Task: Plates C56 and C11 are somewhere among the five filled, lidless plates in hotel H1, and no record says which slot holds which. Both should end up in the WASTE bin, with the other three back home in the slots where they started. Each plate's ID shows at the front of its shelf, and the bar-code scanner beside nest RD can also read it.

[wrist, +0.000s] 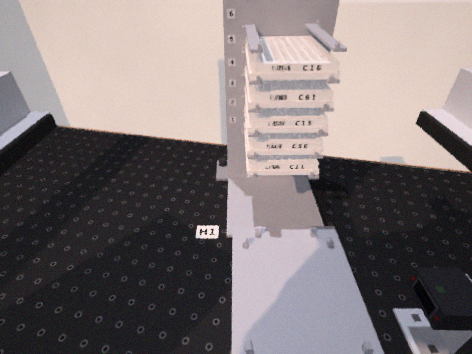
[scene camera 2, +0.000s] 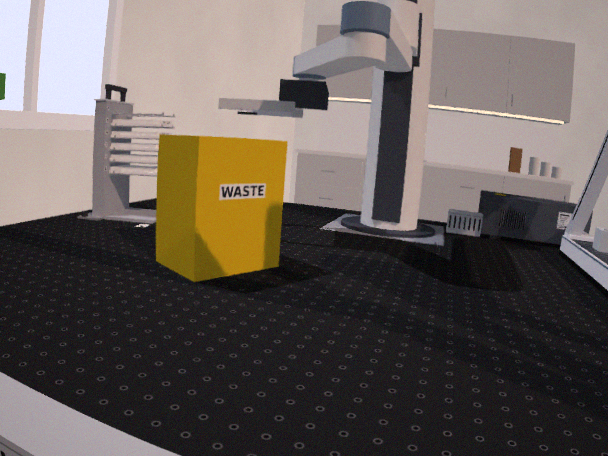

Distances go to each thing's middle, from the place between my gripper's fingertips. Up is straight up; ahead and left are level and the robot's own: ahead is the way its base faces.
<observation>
The dark grey box (scene camera 2: 543, 218) is 720 mm to the left of my hand, 420 mm behind it and 210 mm below it.
</observation>
